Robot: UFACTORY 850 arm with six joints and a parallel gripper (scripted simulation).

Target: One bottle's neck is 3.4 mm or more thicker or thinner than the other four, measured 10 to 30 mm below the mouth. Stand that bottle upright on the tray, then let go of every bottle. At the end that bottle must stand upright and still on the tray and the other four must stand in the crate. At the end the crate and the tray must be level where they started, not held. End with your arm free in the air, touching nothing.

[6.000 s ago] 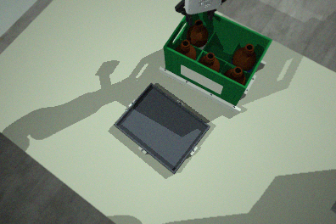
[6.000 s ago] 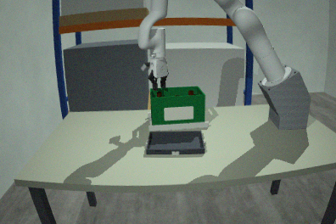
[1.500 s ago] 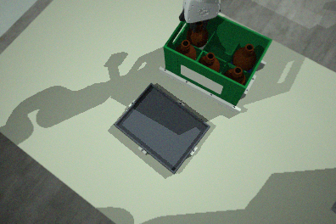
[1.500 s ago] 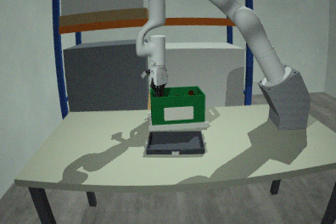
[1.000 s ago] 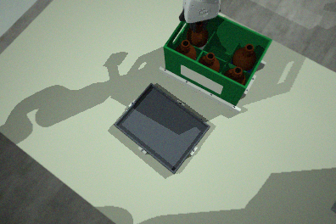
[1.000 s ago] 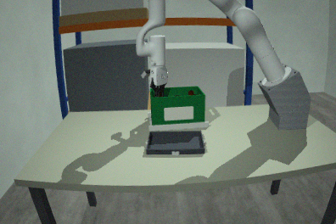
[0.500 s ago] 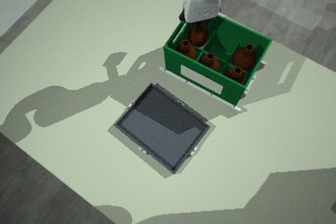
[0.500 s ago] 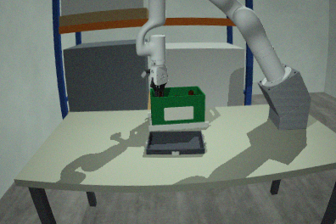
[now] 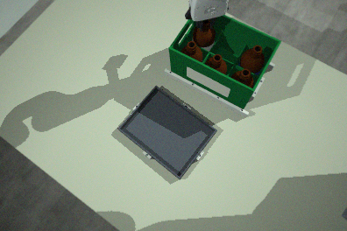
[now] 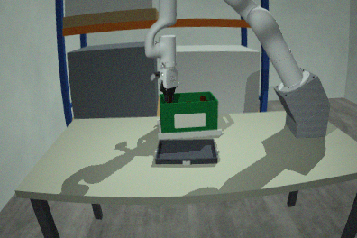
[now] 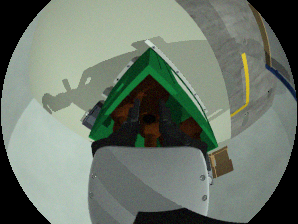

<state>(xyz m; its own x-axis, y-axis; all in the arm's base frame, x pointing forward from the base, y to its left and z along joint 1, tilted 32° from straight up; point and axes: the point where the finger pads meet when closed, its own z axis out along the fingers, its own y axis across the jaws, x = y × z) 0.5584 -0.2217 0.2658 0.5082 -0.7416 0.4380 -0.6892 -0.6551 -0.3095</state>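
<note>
Now: hand 8 cm past the green crate, 6 cm to the right of it and 9 cm above it. The rest, counted from my hand: dark grey tray: 32 cm to the left, 16 cm below.
</note>
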